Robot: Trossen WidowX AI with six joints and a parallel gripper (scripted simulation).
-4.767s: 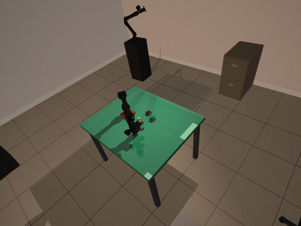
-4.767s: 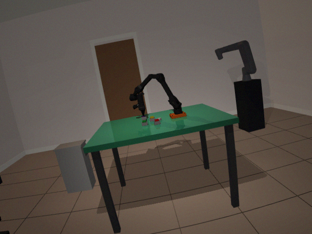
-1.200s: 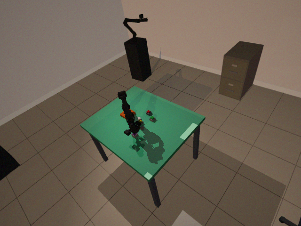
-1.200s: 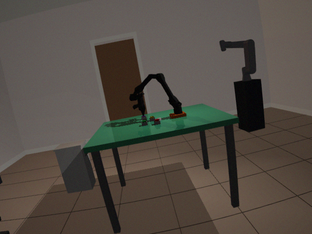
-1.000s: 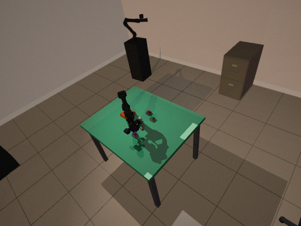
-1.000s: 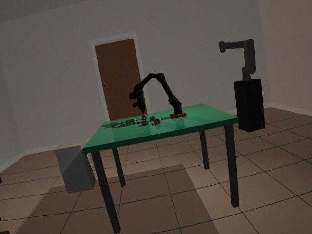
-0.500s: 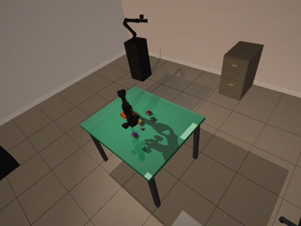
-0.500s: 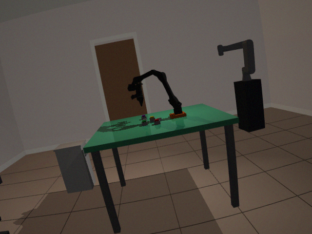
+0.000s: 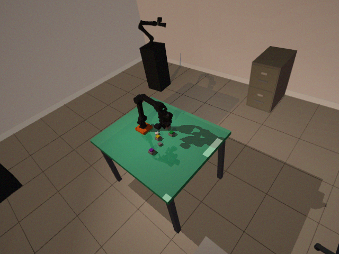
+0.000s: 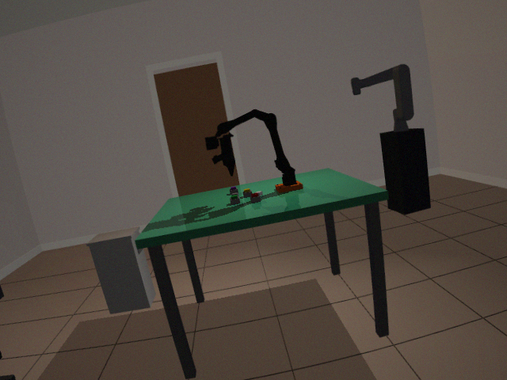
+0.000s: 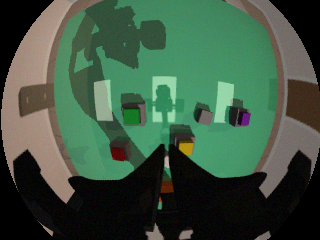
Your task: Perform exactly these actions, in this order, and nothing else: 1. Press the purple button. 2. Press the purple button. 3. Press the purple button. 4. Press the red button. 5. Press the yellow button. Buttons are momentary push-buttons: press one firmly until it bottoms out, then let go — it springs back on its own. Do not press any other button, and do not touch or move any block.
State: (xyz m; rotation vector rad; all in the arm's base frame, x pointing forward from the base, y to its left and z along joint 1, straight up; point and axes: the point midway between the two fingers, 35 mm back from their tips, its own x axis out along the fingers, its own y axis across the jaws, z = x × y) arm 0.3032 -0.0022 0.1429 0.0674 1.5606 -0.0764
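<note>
Right now my gripper tip is 13 cm to the right of the red button, 10 cm above it and 8 cm past it. Round my gripper tip: grey block: 12 cm below, 10 cm to the right, 1 cm behind; then green button: 10 cm below, 7 cm to the left, 1 cm ahead; then yellow button: 10 cm below, 7 cm behind, 4 cm to the right.
</note>
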